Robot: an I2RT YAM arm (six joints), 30 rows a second.
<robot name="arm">
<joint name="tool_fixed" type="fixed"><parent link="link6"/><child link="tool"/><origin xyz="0 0 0" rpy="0 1.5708 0"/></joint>
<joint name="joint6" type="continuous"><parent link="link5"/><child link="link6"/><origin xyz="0.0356 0 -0.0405" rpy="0 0 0"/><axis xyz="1 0 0"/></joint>
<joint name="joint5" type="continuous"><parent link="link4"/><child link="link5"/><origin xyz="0.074 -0.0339 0.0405" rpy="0 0 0"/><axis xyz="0 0 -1"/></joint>
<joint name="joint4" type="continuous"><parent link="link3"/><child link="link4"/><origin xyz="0.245 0.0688 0.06" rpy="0 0 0"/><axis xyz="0 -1 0"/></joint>
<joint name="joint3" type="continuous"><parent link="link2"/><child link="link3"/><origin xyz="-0.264 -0.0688 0" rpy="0 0 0"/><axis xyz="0 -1 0"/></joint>
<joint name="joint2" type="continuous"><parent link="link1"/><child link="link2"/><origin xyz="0.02 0.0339 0.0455" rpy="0 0 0"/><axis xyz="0 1 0"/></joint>
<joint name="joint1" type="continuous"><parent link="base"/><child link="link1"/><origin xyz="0 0 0.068" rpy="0 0 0"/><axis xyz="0 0 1"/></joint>
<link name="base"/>
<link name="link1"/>
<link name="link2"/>
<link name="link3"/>
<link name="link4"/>
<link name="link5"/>
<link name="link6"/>
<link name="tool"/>
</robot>
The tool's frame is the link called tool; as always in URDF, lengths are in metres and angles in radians. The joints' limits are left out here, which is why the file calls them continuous.
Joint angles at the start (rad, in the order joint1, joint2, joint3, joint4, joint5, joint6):
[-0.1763, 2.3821, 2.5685, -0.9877, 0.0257, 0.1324]
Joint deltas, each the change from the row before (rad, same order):
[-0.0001, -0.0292, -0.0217, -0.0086, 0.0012, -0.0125]
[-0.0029, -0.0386, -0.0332, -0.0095, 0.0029, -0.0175]
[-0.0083, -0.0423, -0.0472, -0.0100, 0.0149, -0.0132]
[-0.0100, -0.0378, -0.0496, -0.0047, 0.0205, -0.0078]
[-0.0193, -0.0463, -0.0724, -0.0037, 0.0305, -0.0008]
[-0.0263, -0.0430, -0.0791, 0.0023, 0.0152, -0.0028]
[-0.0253, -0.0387, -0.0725, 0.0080, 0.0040, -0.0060]
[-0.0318, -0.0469, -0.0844, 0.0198, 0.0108, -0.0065]
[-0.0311, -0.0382, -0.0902, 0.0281, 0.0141, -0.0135]
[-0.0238, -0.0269, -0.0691, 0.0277, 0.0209, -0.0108]
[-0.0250, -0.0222, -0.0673, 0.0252, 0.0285, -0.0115]
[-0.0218, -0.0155, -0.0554, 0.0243, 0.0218, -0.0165]
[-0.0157, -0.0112, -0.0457, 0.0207, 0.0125, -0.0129]
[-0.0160, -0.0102, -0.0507, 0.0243, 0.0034, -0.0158]
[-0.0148, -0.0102, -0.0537, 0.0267, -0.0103, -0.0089]
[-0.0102, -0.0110, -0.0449, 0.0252, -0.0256, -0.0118]
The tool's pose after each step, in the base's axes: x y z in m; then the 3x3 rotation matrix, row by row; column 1 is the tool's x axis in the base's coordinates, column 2 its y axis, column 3 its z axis. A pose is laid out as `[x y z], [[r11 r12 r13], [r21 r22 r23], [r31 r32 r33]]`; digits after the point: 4 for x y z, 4 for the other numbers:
[0.5030 -0.0906 0.3281], [[-0.6796 0.2771 0.6792], [0.2426 0.9587 -0.1484], [-0.6923 0.0639 -0.7188]]
[0.4946 -0.0907 0.3360], [[-0.6863 0.2701 0.6753], [0.2282 0.9616 -0.1527], [-0.6906 0.0493 -0.7216]]
[0.4848 -0.0936 0.3412], [[-0.6971 0.2794 0.6602], [0.2229 0.9598 -0.1708], [-0.6814 0.0281 -0.7314]]
[0.4760 -0.0977 0.3436], [[-0.7070 0.2971 0.6418], [0.2243 0.9548 -0.1949], [-0.6707 0.0061 -0.7417]]
[0.4643 -0.1058 0.3428], [[-0.7204 0.3336 0.6080], [0.2408 0.9425 -0.2318], [-0.6503 -0.0206 -0.7594]]
[0.4526 -0.1163 0.3384], [[-0.7351 0.3642 0.5718], [0.2620 0.9305 -0.2559], [-0.6253 -0.0383 -0.7794]]
[0.4417 -0.1258 0.3340], [[-0.7457 0.3843 0.5443], [0.2791 0.9219 -0.2687], [-0.6050 -0.0484 -0.7947]]
[0.4282 -0.1373 0.3300], [[-0.7488 0.4134 0.5180], [0.2997 0.9084 -0.2917], [-0.5911 -0.0632 -0.8041]]
[0.4163 -0.1485 0.3204], [[-0.7578 0.4366 0.4848], [0.3150 0.8956 -0.3142], [-0.5714 -0.0854 -0.8162]]
[0.4072 -0.1571 0.3122], [[-0.7623 0.4581 0.4573], [0.3259 0.8820 -0.3403], [-0.5592 -0.1104 -0.8217]]
[0.3978 -0.1662 0.3023], [[-0.7692 0.4813 0.4204], [0.3386 0.8649 -0.3706], [-0.5420 -0.1427 -0.8282]]
[0.3901 -0.1740 0.2932], [[-0.7773 0.4938 0.3899], [0.3443 0.8525 -0.3933], [-0.5266 -0.1715 -0.8326]]
[0.3842 -0.1791 0.2849], [[-0.7848 0.4995 0.3669], [0.3484 0.8452 -0.4053], [-0.5125 -0.1903 -0.8373]]
[0.3781 -0.1839 0.2748], [[-0.7945 0.4988 0.3462], [0.3511 0.8426 -0.4083], [-0.4954 -0.2028 -0.8447]]
[0.3719 -0.1875 0.2638], [[-0.8011 0.4976 0.3327], [0.3588 0.8440 -0.3986], [-0.4791 -0.1999 -0.8547]]
[0.3671 -0.1888 0.2556], [[-0.8067 0.4868 0.3352], [0.3585 0.8539 -0.3773], [-0.4699 -0.1841 -0.8633]]

